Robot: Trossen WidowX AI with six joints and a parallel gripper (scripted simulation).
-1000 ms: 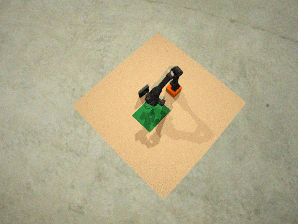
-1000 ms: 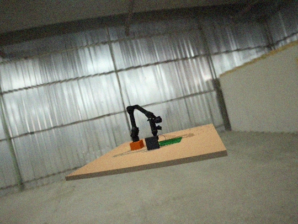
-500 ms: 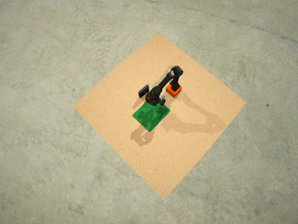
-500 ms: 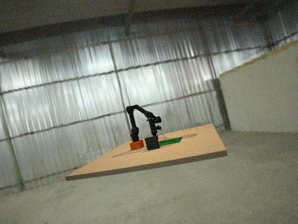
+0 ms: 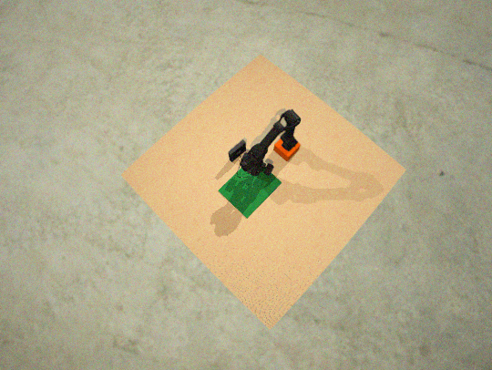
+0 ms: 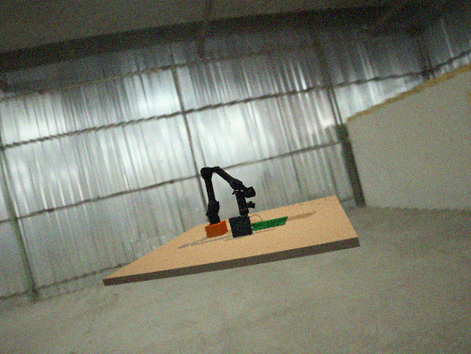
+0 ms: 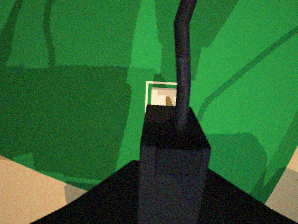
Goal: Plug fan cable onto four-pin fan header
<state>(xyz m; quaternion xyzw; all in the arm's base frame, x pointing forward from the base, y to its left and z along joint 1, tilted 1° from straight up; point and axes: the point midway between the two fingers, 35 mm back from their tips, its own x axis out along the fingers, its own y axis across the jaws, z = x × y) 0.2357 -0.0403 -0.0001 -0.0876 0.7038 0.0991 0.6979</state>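
Right now the black plug is 10 mm ahead of my gripper tip and 10 mm above it. Round my gripper tip: white four-pin fan header 50 mm below, 10 mm ahead; black fan 160 mm to the right, 10 mm above; green board 100 mm ahead, 60 mm below, 40 mm to the left.
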